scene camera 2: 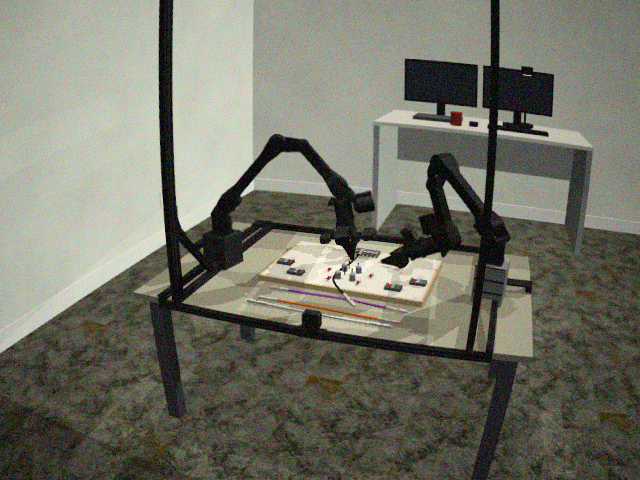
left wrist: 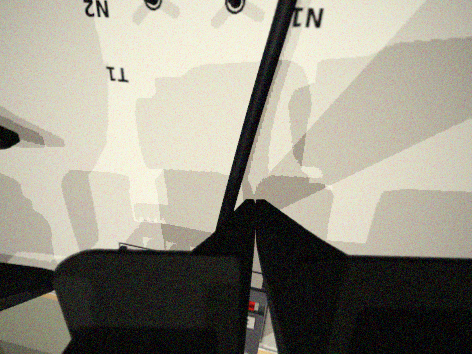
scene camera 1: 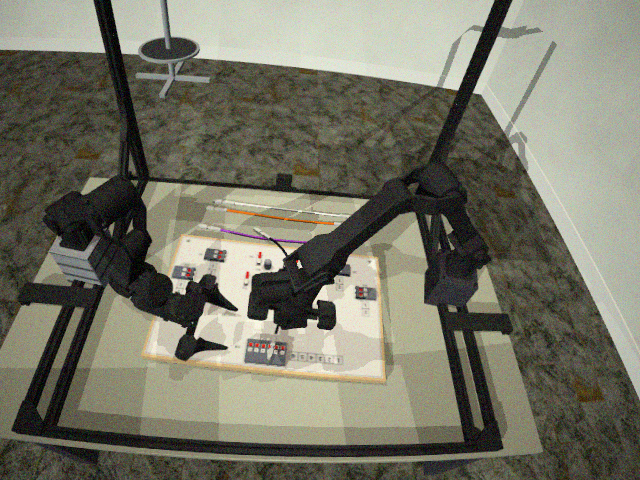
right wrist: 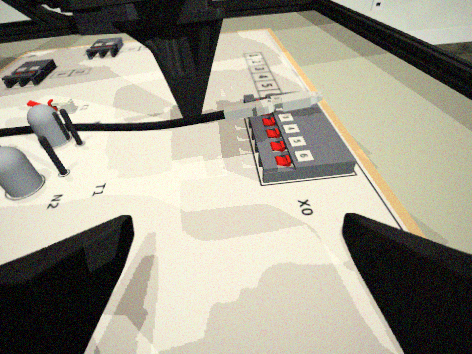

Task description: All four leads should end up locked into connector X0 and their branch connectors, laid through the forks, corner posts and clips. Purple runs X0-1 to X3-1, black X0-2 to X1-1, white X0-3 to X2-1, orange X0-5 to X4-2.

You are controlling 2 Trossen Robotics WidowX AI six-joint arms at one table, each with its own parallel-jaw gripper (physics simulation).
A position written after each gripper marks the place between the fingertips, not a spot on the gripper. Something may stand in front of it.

Note:
The left gripper (scene camera 1: 282,327) is shut and touches a wiring board (scene camera 1: 353,350). Further things: the right gripper (scene camera 1: 232,329).
The left gripper also shows in scene camera 2 (scene camera 2: 352,259), in the left wrist view (left wrist: 254,208) and in the right wrist view (right wrist: 193,120). The right gripper shows as well in scene camera 2 (scene camera 2: 385,258), in the left wrist view (left wrist: 40,223) and in the right wrist view (right wrist: 239,224). The wiring board also shows in scene camera 2 (scene camera 2: 372,288), in the left wrist view (left wrist: 128,124) and in the right wrist view (right wrist: 217,254).

